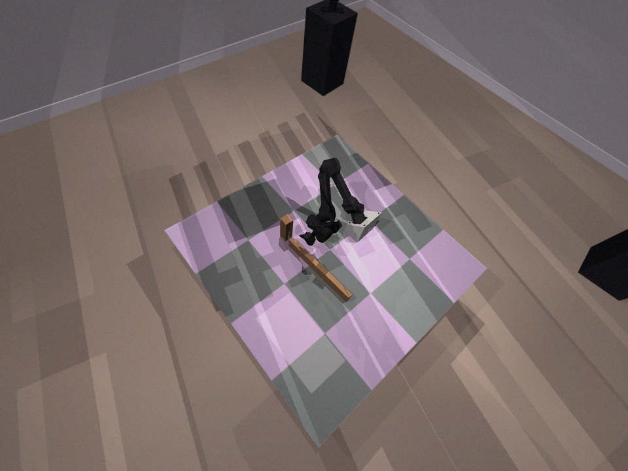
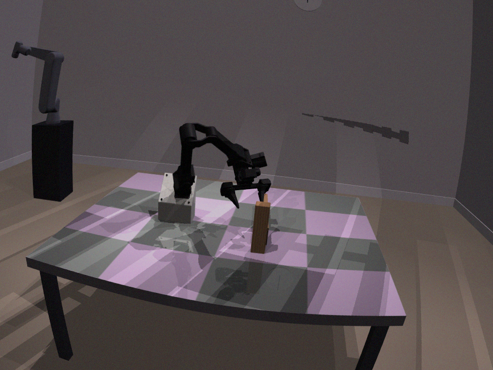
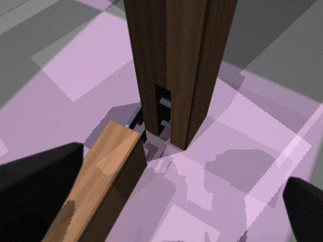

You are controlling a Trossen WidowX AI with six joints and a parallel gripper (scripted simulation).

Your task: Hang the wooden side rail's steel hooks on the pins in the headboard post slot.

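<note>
Now: the wooden headboard post 9 cm to the right of my gripper tip, 6 cm below it and 4 cm ahead of it.
</note>
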